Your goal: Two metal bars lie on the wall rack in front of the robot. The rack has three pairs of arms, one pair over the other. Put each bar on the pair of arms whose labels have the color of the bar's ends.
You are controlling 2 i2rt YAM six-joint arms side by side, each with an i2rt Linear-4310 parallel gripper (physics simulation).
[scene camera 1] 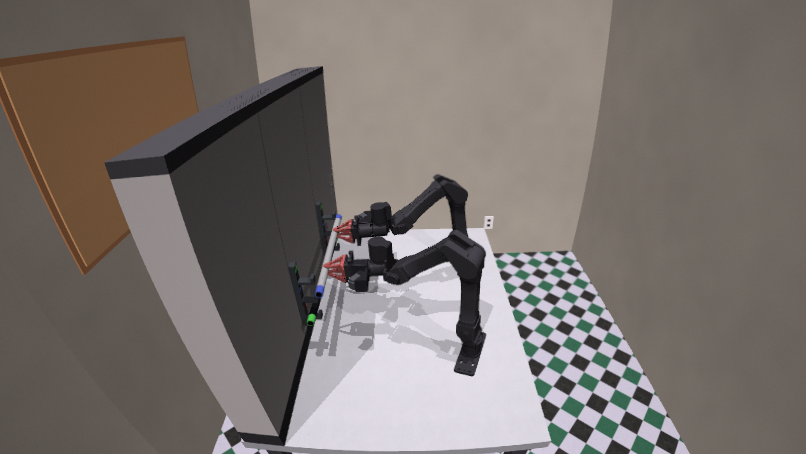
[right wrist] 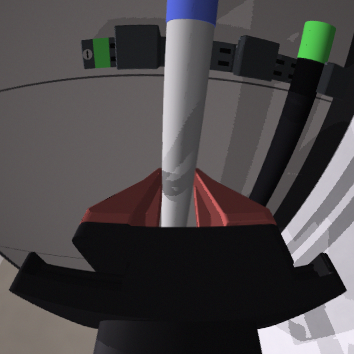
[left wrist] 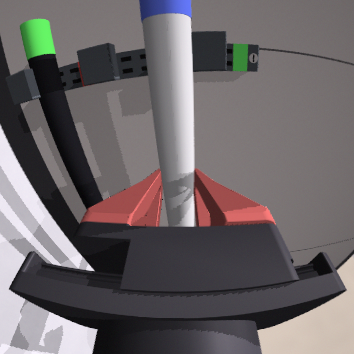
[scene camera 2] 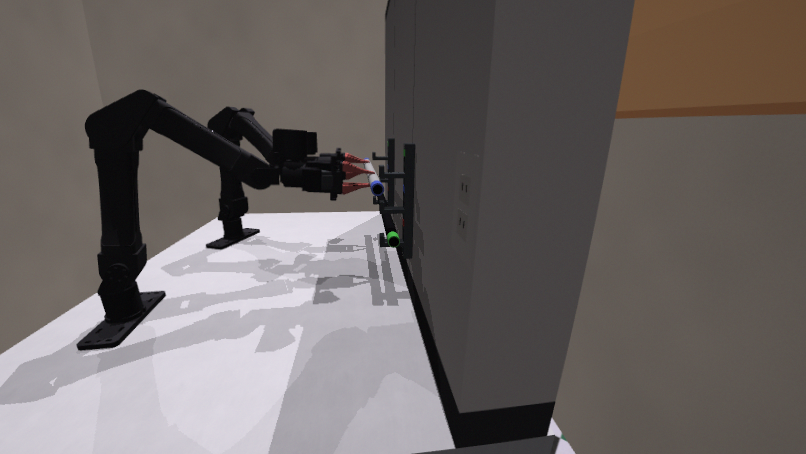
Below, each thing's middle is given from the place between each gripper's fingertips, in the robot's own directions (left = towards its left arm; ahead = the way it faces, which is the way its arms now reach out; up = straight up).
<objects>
I see my right gripper 8 cm to the left of the upright rack rail point(scene camera 2: 407, 209), 5 cm short of it and 4 cm above it. From my right hand the other things lie so: green-ended bar point(right wrist: 317, 36) (13 cm to the left, 11 cm below, 2 cm ahead).
My left gripper is now 12 cm above the green-ended bar, 11 cm to the left of it and 5 cm short of it. The rest, counted from my left hand: upright rack rail (32 cm to the right, 7 cm ahead, 4 cm below).
</objects>
